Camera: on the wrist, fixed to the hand. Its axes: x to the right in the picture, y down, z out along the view.
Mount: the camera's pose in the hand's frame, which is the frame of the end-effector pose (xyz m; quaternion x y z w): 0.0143 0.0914 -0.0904 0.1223 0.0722 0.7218 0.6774
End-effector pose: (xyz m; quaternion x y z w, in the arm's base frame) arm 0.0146 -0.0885 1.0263 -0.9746 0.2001 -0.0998 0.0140
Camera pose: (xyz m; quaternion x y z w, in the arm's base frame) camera -0.0260 -0.1770 1.1114 -0.5068 0.8278 -0.1523 0.1863
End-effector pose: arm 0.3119 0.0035 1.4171 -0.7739 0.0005 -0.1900 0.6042
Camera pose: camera 0.3194 -0.1090 1.3537 -0.4362 0.5793 0.2515 0.6410
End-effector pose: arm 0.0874 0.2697 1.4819 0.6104 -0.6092 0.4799 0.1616
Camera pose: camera -0.0328 0.3132 1.5017 0.0411 0.7828 -0.5603 0.2676
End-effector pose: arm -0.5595 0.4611 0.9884 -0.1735 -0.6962 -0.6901 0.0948
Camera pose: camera -0.5484 0.3717 1.0812 -0.5586 -0.4239 -0.3264 0.6338
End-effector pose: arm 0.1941 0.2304 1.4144 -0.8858 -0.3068 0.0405 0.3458
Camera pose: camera 0.2784 0.1331 1.4266 -0.7821 0.4615 0.2506 0.3355
